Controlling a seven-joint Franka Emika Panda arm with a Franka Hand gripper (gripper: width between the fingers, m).
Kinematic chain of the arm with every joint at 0, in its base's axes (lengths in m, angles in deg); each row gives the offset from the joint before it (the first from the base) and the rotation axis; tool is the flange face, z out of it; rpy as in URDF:
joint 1: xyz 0 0 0.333 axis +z
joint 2: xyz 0 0 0 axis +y
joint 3: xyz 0 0 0.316 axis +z
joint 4: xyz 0.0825 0 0 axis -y
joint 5: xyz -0.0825 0 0.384 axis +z
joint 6: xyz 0 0 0 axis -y
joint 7: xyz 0.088 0 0 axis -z
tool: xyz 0 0 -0.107 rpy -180 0 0
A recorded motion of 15 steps. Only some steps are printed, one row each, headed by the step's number.
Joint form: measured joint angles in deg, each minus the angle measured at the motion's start. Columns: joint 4, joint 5, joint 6, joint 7, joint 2, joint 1, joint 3.
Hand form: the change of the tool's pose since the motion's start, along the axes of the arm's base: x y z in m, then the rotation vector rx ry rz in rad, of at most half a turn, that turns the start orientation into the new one. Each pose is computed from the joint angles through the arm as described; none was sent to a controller.
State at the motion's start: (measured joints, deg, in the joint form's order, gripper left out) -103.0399 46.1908 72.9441 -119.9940 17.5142 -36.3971 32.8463
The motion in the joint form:
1: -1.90 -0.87 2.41 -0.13 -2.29 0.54 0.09
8: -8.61 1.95 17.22 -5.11 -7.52 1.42 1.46
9: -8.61 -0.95 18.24 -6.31 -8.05 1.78 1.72
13: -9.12 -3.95 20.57 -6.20 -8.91 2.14 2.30
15: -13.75 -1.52 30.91 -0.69 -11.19 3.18 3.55
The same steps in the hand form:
1: -0.0055 0.0075 0.0015 -0.0490 -0.0255 -0.0070
8: -0.0052 0.0281 -0.0063 -0.1124 -0.2048 -0.1276
9: -0.0064 0.0299 -0.0061 -0.1547 -0.2470 -0.0905
13: -0.0074 0.0334 -0.0066 -0.2184 -0.2836 -0.0704
15: -0.0091 0.0488 -0.0190 -0.3092 -0.2754 -0.2135

